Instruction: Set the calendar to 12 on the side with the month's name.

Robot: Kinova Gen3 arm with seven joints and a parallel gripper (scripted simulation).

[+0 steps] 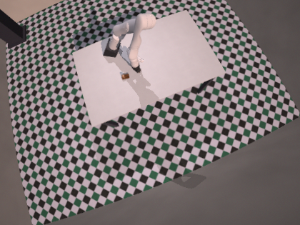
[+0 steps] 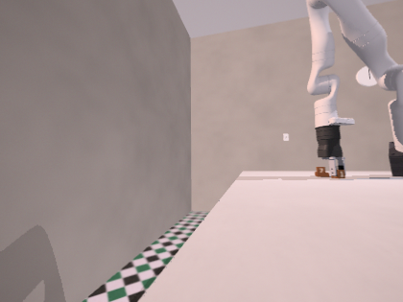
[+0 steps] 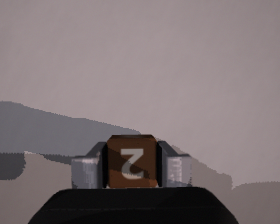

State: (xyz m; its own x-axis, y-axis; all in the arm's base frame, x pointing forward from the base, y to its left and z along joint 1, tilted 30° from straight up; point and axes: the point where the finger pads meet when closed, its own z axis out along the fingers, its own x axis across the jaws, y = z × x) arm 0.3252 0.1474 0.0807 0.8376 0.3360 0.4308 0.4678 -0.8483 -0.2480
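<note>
Now: hand 15 cm to the left of the brown wooden tray, 2 cm above it and 1 cm short of it. Also, from my hand: brown cube 1 cm below.
</note>
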